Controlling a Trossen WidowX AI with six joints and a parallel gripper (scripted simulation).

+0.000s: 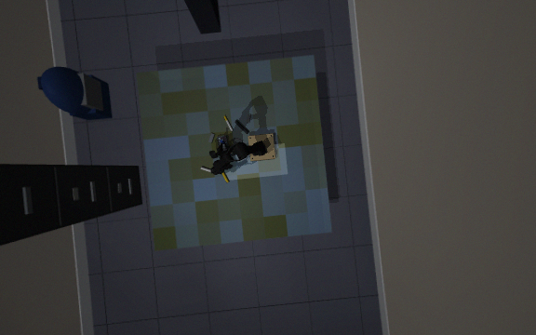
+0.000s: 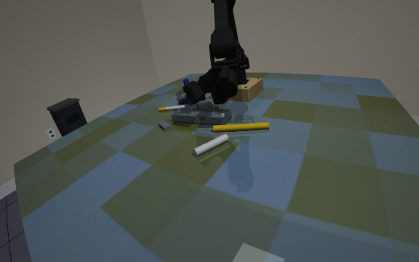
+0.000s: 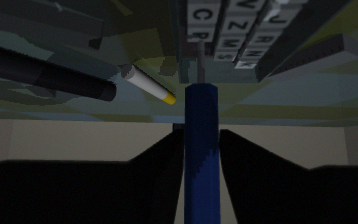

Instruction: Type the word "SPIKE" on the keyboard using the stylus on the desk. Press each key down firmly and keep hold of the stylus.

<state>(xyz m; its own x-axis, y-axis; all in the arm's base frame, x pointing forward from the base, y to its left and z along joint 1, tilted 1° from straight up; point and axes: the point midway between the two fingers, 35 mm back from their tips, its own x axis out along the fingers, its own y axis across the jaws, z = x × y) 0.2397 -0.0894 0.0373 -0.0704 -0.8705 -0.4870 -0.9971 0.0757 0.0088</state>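
The small grey block lies 90 mm ahead of my gripper tip, 70 mm to the right of it and 70 mm below it. The rest, counted from my gripper tip: blue stylus (10 mm below); then grey stylus tip (50 mm below); then black cylinder (150 mm behind, 80 mm to the right, 60 mm below).
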